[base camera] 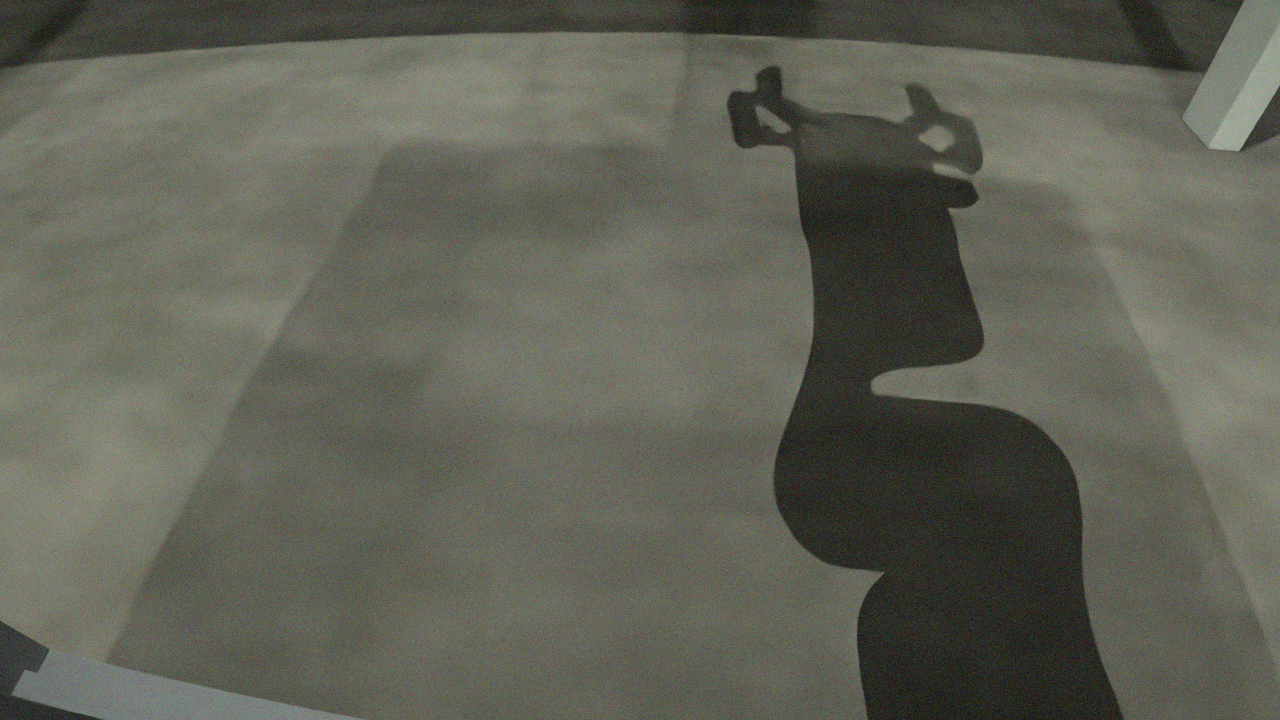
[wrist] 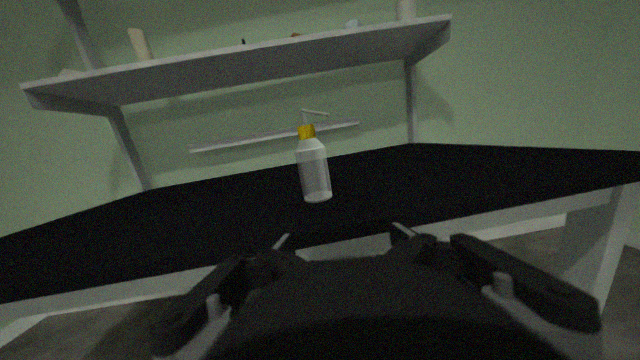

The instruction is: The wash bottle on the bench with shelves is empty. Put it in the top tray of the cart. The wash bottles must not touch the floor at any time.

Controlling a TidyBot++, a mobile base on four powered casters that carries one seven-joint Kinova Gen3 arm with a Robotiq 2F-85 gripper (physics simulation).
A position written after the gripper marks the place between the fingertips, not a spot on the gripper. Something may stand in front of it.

gripper: wrist 341, 238; not seen in the base camera view (out of frame)
white wash bottle: wrist 310, 153; not seen in the base camera view (out of frame)
